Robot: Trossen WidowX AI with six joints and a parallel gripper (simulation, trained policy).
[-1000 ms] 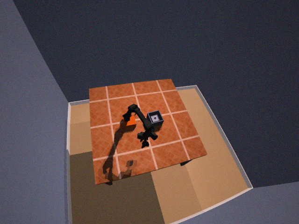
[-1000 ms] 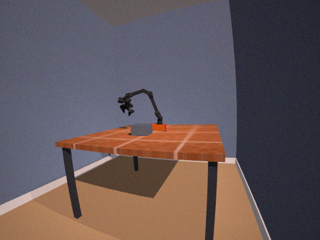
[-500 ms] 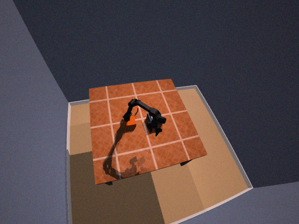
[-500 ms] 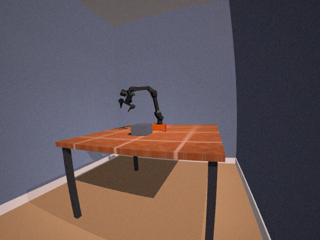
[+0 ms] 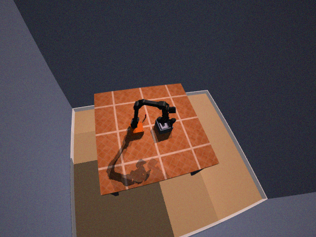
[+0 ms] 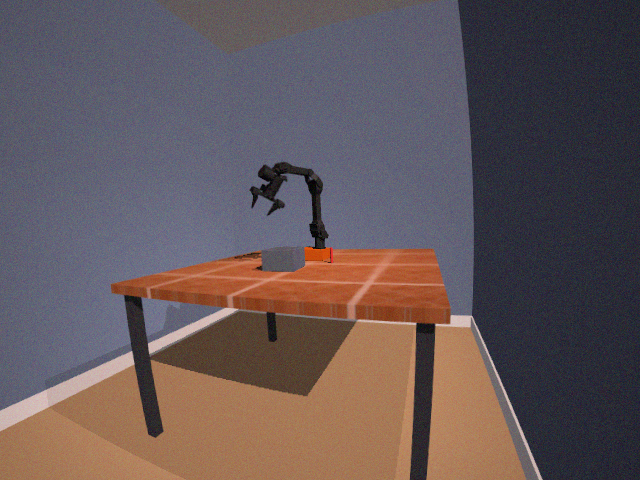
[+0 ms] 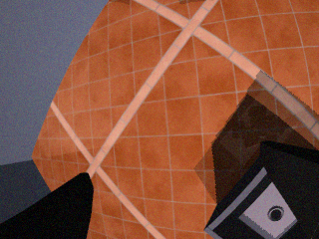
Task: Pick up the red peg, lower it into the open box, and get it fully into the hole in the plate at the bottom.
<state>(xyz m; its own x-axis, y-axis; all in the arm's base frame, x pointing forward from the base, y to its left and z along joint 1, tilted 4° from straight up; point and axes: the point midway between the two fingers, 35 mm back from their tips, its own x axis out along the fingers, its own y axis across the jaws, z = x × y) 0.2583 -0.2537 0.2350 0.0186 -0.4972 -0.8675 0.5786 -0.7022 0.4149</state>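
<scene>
Right now my gripper tip is 8 cm past the red peg, 35 cm to the right of it and 24 cm above it. Round my gripper tip: pale plate: 7 cm ahead, 14 cm to the left, 23 cm below; grey box: 7 cm ahead, 14 cm to the left, 25 cm below.
</scene>
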